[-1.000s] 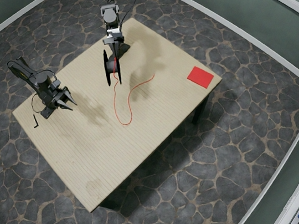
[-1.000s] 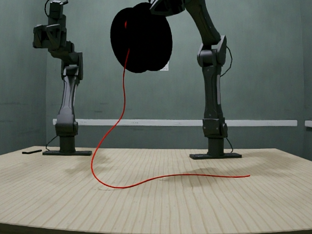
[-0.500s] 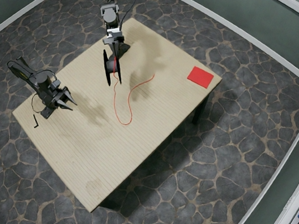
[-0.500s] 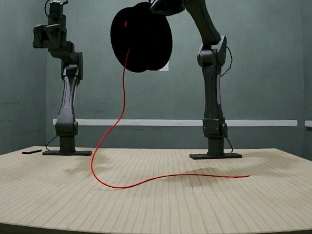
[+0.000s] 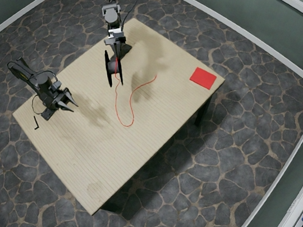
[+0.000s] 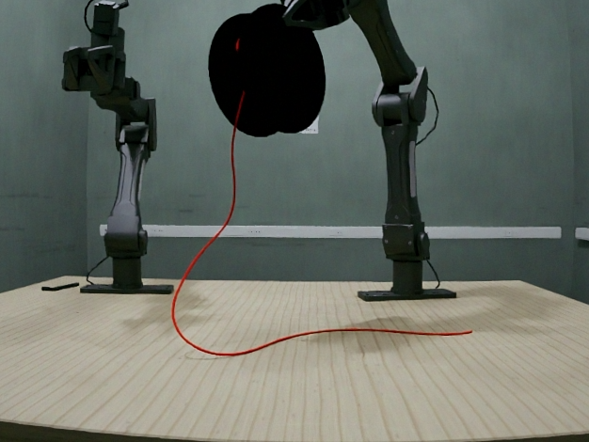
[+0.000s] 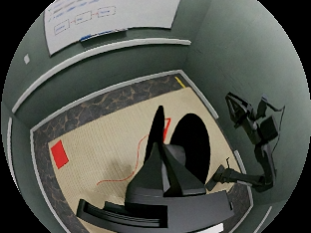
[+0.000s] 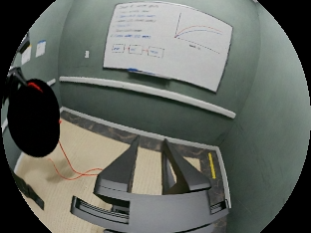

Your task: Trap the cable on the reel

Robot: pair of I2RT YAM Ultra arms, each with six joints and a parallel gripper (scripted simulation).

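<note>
Now: the black reel 7 cm below my left hand, 2 cm to the right of it and 2 cm behind it. From my left hand the other things lie so: flat red square 48 cm to the left, 45 cm below, 21 cm ahead; then small black hex key 54 cm to the right, 45 cm below, 32 cm behind.
</note>
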